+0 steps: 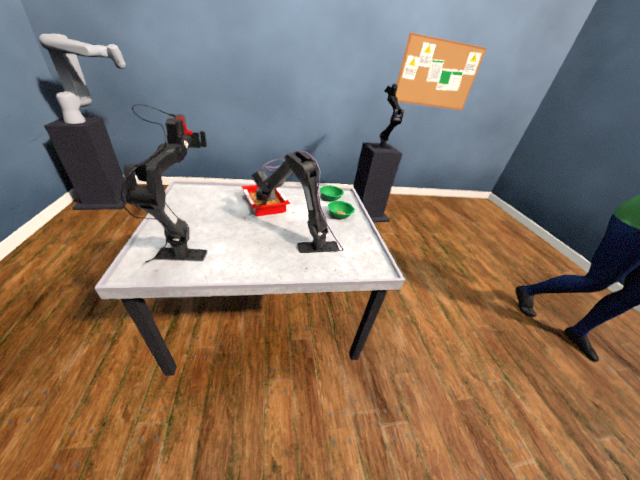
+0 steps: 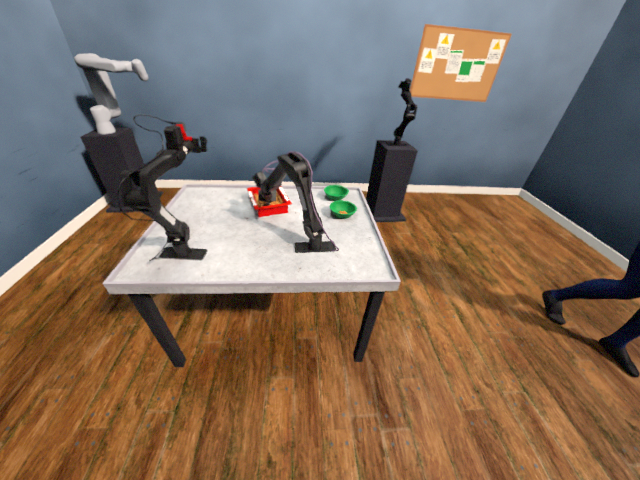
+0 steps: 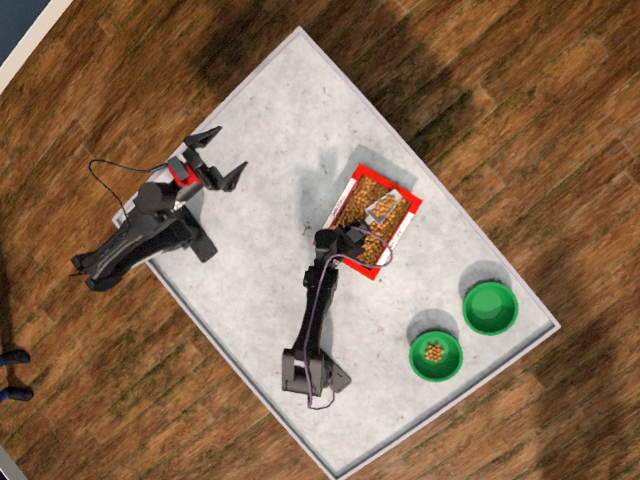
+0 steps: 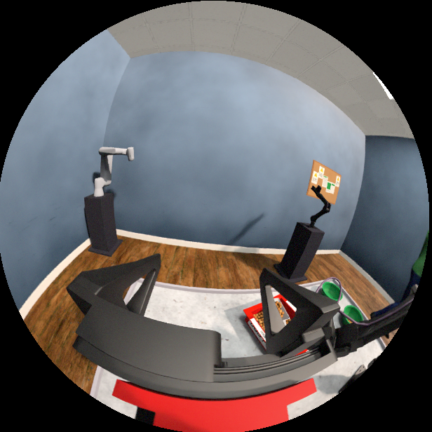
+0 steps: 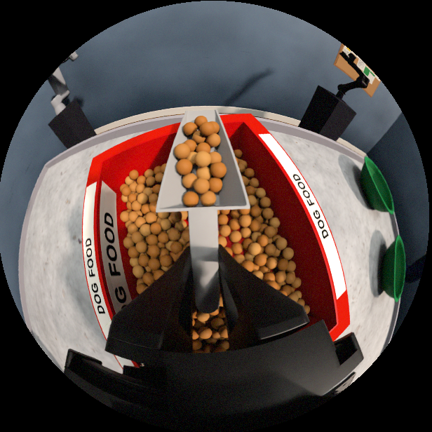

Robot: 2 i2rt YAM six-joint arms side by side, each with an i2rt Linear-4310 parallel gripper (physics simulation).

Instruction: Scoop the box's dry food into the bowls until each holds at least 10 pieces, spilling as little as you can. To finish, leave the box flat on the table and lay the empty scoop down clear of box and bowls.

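Where they show: left gripper, between the fingertips: [image 1: 194, 133] [image 2: 196, 139] [image 3: 234, 143]; right gripper, between the fingertips: [image 3: 366, 222]; left arm's base, origin of its link: [image 1: 182, 255] [image 2: 184, 254] [image 3: 194, 233]; right arm's base, origin of its link: [image 1: 318, 247] [image 2: 315, 247] [image 3: 324, 365].
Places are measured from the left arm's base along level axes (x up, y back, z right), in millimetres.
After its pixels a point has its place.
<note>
The red dog food box [image 1: 270, 209] @(z 350, x 33, y -376 mm) [image 2: 272, 210] @(z 350, x 30, y -376 mm) [image 3: 392, 183] @(z 263, x 63, y -614 mm) [image 5: 280, 200] lies flat with food inside. My right gripper [image 3: 360, 230] @(z 309, x 44, y -486 mm) [image 5: 204, 250] is shut on the handle of the grey scoop [image 3: 373, 217] @(z 309, x 66, y -513 mm) [image 5: 204, 225], over the box. The scoop is loaded with many round pieces. The nearer green bowl [image 1: 341, 213] [image 2: 343, 215] @(z 756, x 40, y -346 mm) [image 3: 435, 374] @(z 812, x 31, y -381 mm) [image 5: 395, 270] holds a small cluster of pieces. No pieces show in the farther green bowl [image 1: 331, 195] @(z 734, x 3, y -660 mm) [image 2: 336, 194] @(z 732, x 6, y -664 mm) [image 3: 490, 325] @(z 779, x 21, y -603 mm) [image 5: 377, 187]. My left gripper [image 3: 234, 146] @(z -1, x 407, y -390 mm) [image 4: 211, 268] is open and empty, raised at the left.
The white table [image 1: 232, 268] @(z 228, x 0, y 70 mm) [image 3: 299, 93] @(z -134, x 0, y -556 mm) has a raised rim. Both bowls stand right of the box, near the table's right edge. The right arm's cable loops over the box. Two dark pedestals [image 1: 379, 175] [image 1: 85, 160] with other arms stand behind the table.
</note>
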